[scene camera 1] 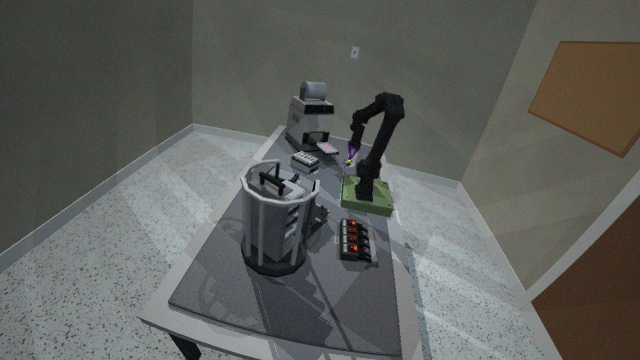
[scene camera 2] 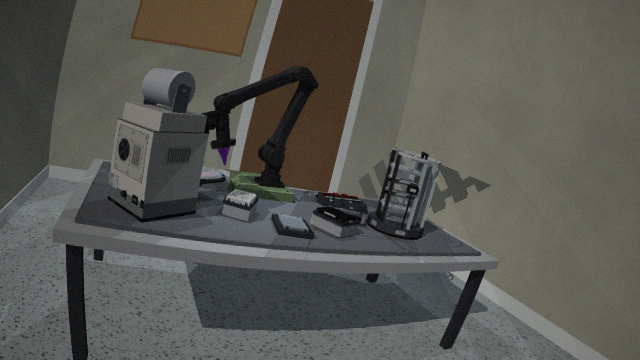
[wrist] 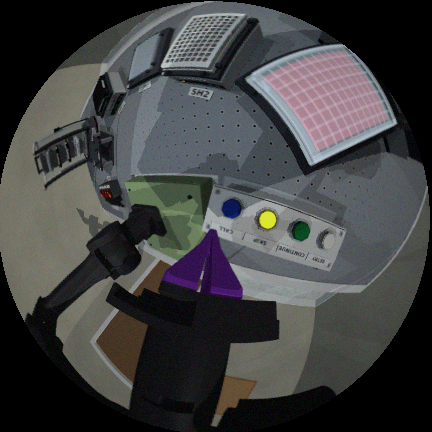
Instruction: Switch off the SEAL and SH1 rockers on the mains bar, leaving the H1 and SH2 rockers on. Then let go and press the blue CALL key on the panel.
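Frame: origin at the arm's base, x left, y ahead, z down, level; centimetres.
Seen in the pictures: gripper, fingertip midpoint: (scene camera 1: 350, 158) (scene camera 2: 224, 164) (wrist: 211, 232); arm's base at its link origin: (scene camera 1: 363, 193) (scene camera 2: 269, 183) (wrist: 148, 217).
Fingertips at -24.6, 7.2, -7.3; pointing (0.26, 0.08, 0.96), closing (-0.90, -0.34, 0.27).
Pixels of each thing's top centre, then the offset from my fingertips to it, as dx, dy, dz.
- white panel at its top centre: (wrist: 277, 247) (scene camera 2: 205, 167) (scene camera 1: 353, 157) -7.6, -3.4, +3.0
- blue CALL key at its top centre: (wrist: 228, 212) -0.6, +0.2, +3.9
- yellow SKIP key at its top centre: (wrist: 266, 223) -5.5, -0.9, +4.1
- green CONTINUE key at its top centre: (wrist: 301, 235) -10.4, -1.7, +3.9
- white RETRY key at its top centre: (wrist: 328, 245) -15.3, -2.7, +3.9
- pink gridded plate at its top centre: (scene camera 2: 205, 172) (scene camera 1: 326, 146) -11.7, +14.3, +0.8
- tall machine at its top centre: (scene camera 2: 174, 70) (scene camera 1: 316, 82) -33.6, +28.7, -34.2
- round caged rack at its top centre: (scene camera 1: 280, 172) (scene camera 2: 416, 150) +68.5, +31.5, -23.6
The mains bar (scene camera 1: 342, 252) (scene camera 2: 342, 201) (wrist: 115, 192) lies beyond the arm's green base from the panel. In scene camera 1 its two end rockers glow bright orange and its two middle rockers are darker red; their labels are unreadable. The white panel (wrist: 249, 213) carries the blue CALL key (wrist: 231, 208), a yellow SKIP key (wrist: 268, 220), a green CONTINUE key (wrist: 301, 230) and a white RETRY key (wrist: 327, 240). My gripper (scene camera 1: 350, 158) (scene camera 2: 224, 164) (wrist: 211, 232) is shut and empty, its purple tips pointing down above the panel's CALL end. In the wrist view the tips appear beside the CALL label; contact does not show.
The green base (scene camera 1: 367, 205) (scene camera 2: 240, 181) (wrist: 172, 192) adjoins the panel. A pink gridded plate (scene camera 1: 327, 147) (wrist: 330, 100) sits in front of the tall machine (scene camera 1: 305, 122) (scene camera 2: 172, 170). A white gridded block (scene camera 1: 305, 160) (scene camera 2: 240, 205) (wrist: 205, 40) and a round caged rack (scene camera 1: 260, 235) (scene camera 2: 395, 227) also stand on the table.
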